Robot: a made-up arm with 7 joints.
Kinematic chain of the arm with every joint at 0, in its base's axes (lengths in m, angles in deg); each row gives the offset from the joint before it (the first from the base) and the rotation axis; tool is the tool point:
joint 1: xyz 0 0 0.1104 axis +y
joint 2: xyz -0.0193 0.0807 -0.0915 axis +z
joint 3: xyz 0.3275 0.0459 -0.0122 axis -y
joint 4: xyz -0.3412 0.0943 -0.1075 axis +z
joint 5: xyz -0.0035 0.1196 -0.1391 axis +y
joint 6: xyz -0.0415 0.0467 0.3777 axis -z
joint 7: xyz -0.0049 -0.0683 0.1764 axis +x
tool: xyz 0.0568 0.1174 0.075
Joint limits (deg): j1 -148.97..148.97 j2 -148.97..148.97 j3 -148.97..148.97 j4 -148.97..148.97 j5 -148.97..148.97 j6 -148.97..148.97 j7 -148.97..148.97
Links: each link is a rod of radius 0.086 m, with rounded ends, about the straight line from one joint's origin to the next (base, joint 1, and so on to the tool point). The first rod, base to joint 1, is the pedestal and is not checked.
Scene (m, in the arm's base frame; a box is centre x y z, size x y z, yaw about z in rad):
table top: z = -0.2
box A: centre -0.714 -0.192 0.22 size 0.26 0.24 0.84 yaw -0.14
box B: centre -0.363 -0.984 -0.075 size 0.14 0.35 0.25 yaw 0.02
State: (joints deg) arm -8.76 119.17 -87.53 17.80 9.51 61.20 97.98
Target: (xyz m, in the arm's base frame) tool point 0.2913 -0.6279 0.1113
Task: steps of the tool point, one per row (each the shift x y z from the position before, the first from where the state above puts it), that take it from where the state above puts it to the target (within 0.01 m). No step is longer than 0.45 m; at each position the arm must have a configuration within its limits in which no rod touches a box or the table.
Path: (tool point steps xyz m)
1: -0.0170 -0.0321 0.0183
2: -0.0270 -0.0473 0.0369
3: -0.0238 -0.0622 0.0625
4: -0.0046 -0.0747 0.0884
5: 0.0296 -0.0828 0.1066
6: 0.0750 -0.0836 0.1108
7: 0.1586 -0.3180 0.0682
8: 0.2497 -0.2934 -0.0763
9: 0.2581 -0.2062 -0.2516
10: 0.1608 -0.0726 -0.3941

